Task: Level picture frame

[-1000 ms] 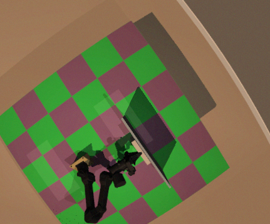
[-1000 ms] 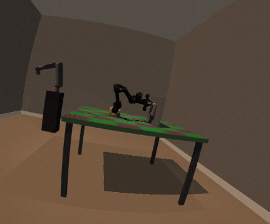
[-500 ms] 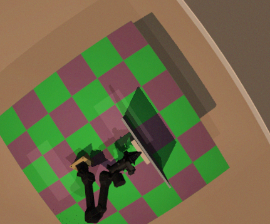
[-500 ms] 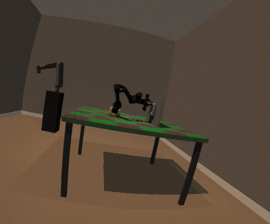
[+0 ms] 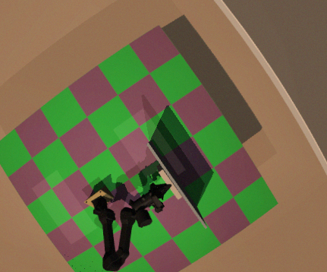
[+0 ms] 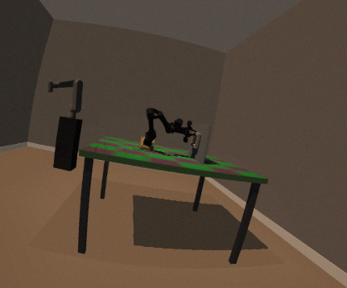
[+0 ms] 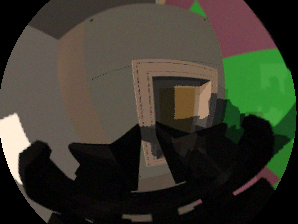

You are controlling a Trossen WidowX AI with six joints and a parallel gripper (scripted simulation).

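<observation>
Right now the picture frame is 50 mm below my gripper tip and 10 mm to the left of it. The rest, counted from my gripper tip: grey wall panel: 70 mm below, 20 mm ahead, 10 mm to the right.
</observation>
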